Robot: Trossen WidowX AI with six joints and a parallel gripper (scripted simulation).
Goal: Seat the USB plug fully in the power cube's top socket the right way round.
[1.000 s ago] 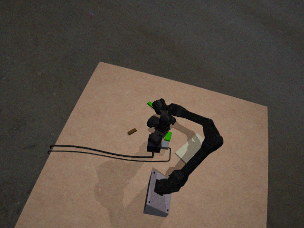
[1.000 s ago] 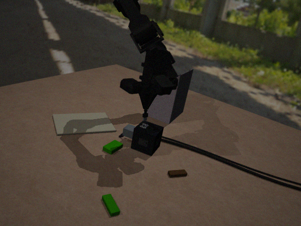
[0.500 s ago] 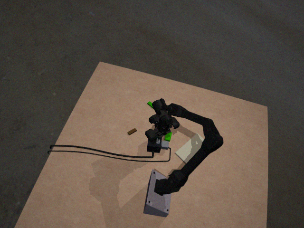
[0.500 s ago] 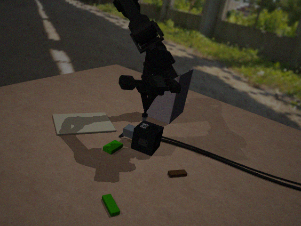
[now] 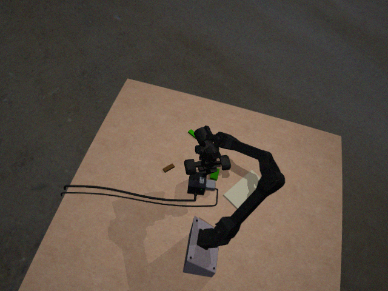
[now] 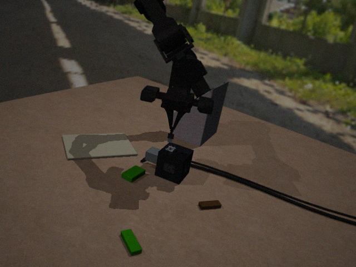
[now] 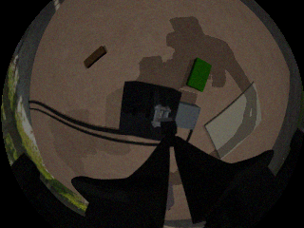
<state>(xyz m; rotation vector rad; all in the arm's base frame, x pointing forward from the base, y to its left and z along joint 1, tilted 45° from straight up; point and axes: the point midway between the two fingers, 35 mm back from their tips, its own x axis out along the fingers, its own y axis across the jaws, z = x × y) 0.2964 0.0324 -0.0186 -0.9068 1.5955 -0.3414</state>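
My gripper tip is now 2 cm above the dark USB plug. Also, from my gripper tip: brown block (7 cm ahead, 17 cm to the left, 13 cm below); then pale flat card (2 cm ahead, 23 cm to the right, 13 cm below); then USB socket (1 cm to the left, 7 cm below).
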